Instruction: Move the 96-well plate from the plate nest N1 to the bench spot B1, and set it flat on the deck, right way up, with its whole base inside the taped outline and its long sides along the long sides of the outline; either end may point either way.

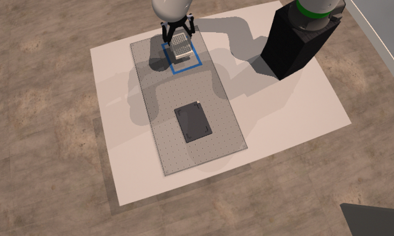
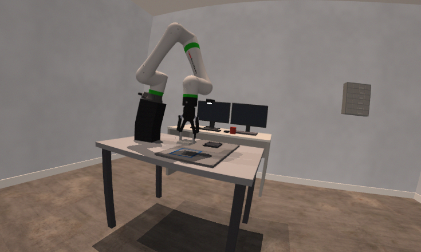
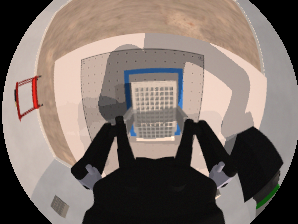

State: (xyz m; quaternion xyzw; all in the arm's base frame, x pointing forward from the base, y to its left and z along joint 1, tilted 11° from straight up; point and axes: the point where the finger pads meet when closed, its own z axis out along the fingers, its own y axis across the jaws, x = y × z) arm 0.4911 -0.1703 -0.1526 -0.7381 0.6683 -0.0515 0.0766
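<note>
My hand is 2 cm above the white 96-well plate. The rest, counted from my hand: dark plate nest N1 (36 cm to the left, 8 cm below, 4 cm ahead).
</note>
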